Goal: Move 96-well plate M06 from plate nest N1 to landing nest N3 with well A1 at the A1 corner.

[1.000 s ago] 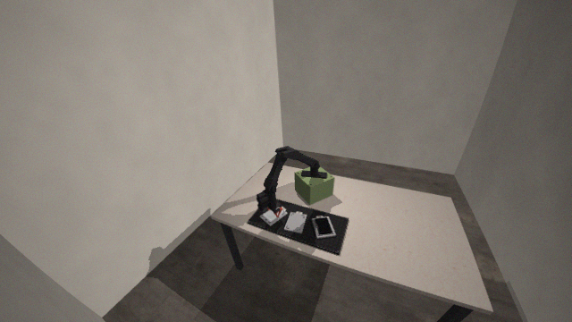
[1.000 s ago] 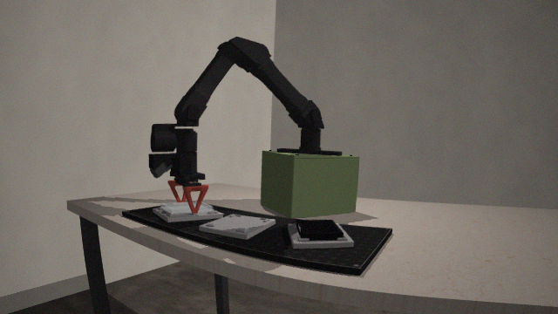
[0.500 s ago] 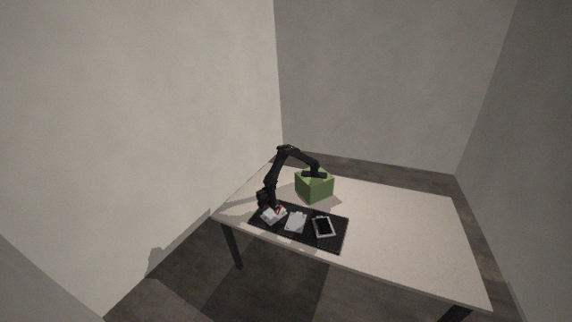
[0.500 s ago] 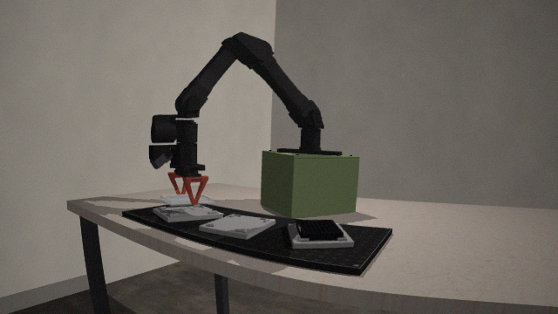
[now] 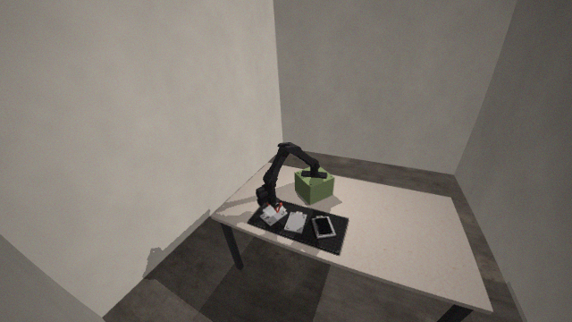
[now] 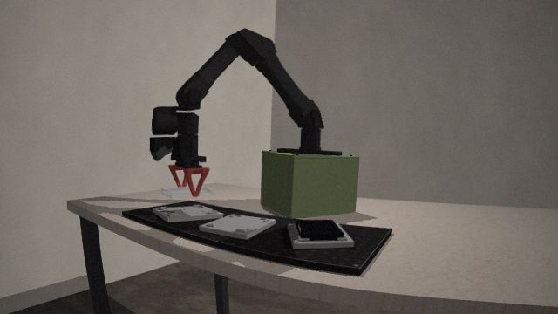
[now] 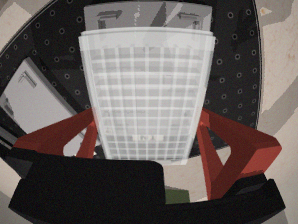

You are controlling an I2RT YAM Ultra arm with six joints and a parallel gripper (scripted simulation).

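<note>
Now: hand 80 mm past the label, 70 mm above it and 50 mm to the right of it. The rest, counted from my hand: black plate: 350 mm to the left, 50 mm below, 50 mm ahead; then white 96-well plate: right at my hand.
</note>
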